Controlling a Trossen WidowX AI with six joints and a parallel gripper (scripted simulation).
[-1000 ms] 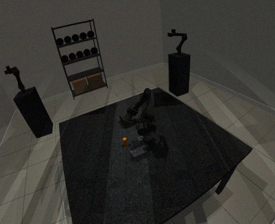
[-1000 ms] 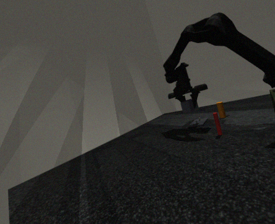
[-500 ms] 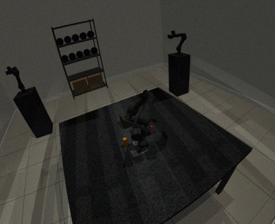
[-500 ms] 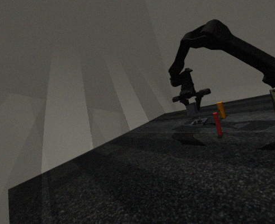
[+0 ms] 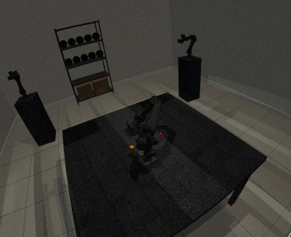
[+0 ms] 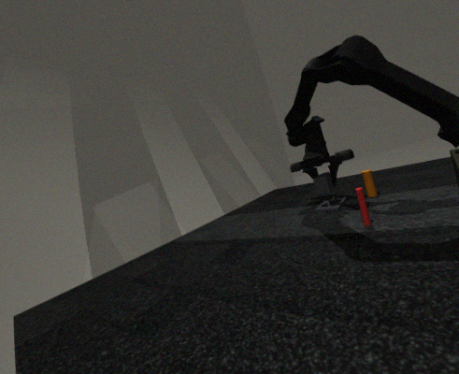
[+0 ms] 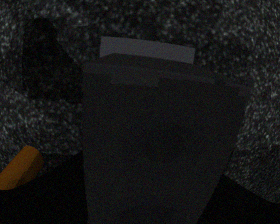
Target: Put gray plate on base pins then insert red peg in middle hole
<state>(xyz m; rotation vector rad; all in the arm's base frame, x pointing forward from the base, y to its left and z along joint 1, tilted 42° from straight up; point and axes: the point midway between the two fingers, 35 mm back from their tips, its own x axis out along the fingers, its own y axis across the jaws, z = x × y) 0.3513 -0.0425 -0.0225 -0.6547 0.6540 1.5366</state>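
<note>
The base is 5 cm below my gripper tip. Round my gripper tip: orange cylinder (11 cm behind, 7 cm to the right, 2 cm below); red peg (13 cm behind, 18 cm to the left, 2 cm below); gray plate (3 cm above).
</note>
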